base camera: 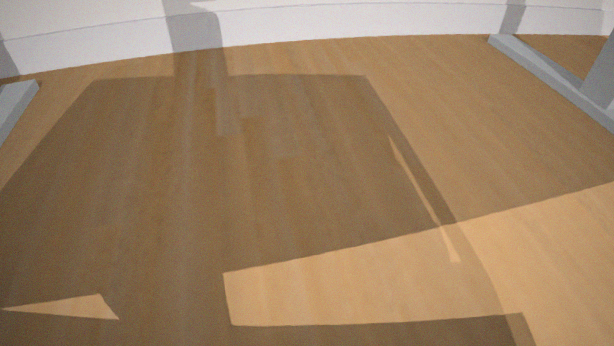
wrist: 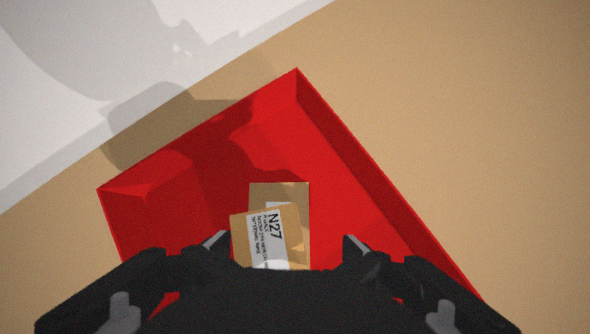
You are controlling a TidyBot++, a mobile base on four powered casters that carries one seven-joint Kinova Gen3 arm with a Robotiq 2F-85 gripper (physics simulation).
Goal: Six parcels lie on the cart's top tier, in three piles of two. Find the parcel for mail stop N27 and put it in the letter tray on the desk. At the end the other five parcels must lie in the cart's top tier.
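Frame: origin at the arm's base, x ahead, y left, z up, level; centimetres.
Seen in the pictures: gripper, fingertip midpoint: (wrist: 286,245).
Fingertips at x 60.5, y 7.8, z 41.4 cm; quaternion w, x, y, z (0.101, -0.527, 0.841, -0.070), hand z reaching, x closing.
Offsets run from my fingertips to a thing's top centre. Level surfaces: height alone.
In the wrist view, a small brown parcel @[dz +1.2, dx +0.4, dy +1.1 cm] (wrist: 270,240) with a white label reading N27 lies slightly turned on top of another brown parcel @[dz -3.8, dx +1.5, dy +0.6 cm] (wrist: 270,192), whose label is mostly covered. Both lie inside a red tray @[dz -2.8, dx -1.9, dy +1.4 cm] (wrist: 325,170) with raised walls. My gripper (wrist: 286,245) is open and empty above the tray, its fingertips to either side of the two parcels in the view. The near ends of the parcels and the tray's near part are hidden by the gripper. The cart does not show in either view.
The tray stands on a tan top @[dz -9.1 cm] (wrist: 475,125), close to a white wall (wrist: 65,100). In the base camera view, grey metal feet (base camera: 545,72) stand on the wood floor @[dz -81.1 cm] (base camera: 350,280) at far left and right, before a white wall base (base camera: 325,27). Shadows cross the floor.
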